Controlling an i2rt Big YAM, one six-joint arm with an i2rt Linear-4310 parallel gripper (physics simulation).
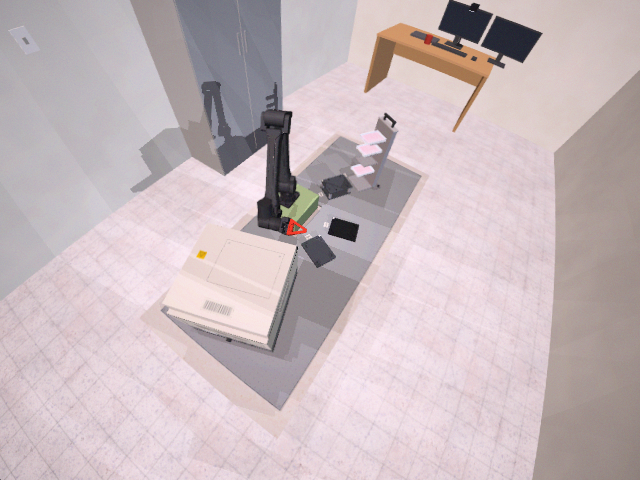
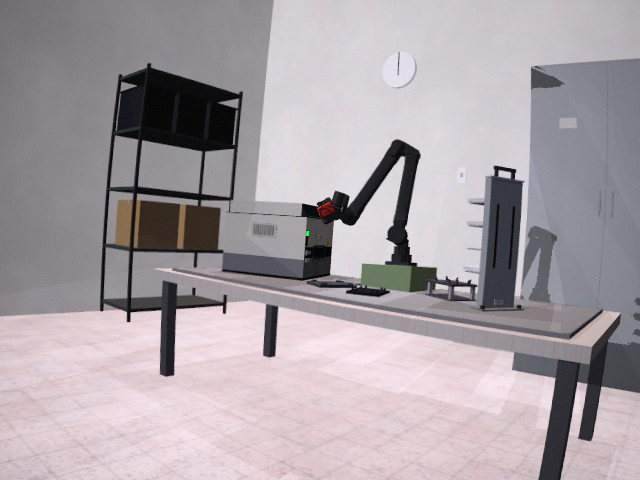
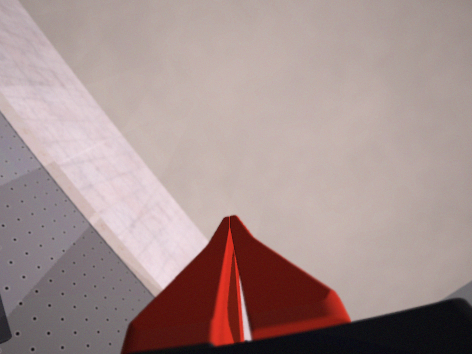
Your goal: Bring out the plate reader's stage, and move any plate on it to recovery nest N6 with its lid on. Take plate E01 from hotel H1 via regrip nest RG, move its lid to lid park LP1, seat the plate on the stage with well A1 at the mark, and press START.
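Places are measured from the arm's base along level axes (x back, y right, z up), in millimetres.
Pixels of known places: gripper, fingertip midpoint: (image 1: 306, 231) (image 2: 320, 207) (image 3: 231, 226); arm's base at its link origin: (image 1: 288, 198) (image 2: 401, 265).
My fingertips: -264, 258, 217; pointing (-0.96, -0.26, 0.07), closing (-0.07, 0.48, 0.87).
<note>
Ahead of a thing's pixels: the offset from my fingertips to its middle, as dx, dy, dz.
My gripper (image 1: 305, 229) (image 2: 319, 210) (image 3: 231, 226) is shut and empty, its red fingertips together, at about the height of the plate reader's top and near its front. The cream plate reader @(+126, +301, -146) (image 1: 242, 273) (image 2: 263, 242) shows a green light on its front; no stage shows outside it. The hotel @(-23, -736, -75) (image 1: 385, 160) (image 2: 498, 237) stands at the mat's far end and holds pink-topped plates, an upper one @(-1, -702, +52) (image 1: 372, 136), a middle one @(-1, -702, -26) (image 1: 369, 149) and a lower one @(-1, -702, -183) (image 1: 362, 169). Their labels are unreadable. The START button cannot be made out.
A legged dark stand (image 1: 336, 186) (image 2: 450, 282) is near the hotel. A black nest @(-84, -304, -299) (image 1: 343, 229) (image 2: 368, 291) and a dark grey flat holder @(-29, -103, -300) (image 1: 318, 251) (image 2: 329, 283) lie between it and the reader. The arm stands on a green block (image 1: 308, 206) (image 2: 385, 277). I cannot tell their labels.
</note>
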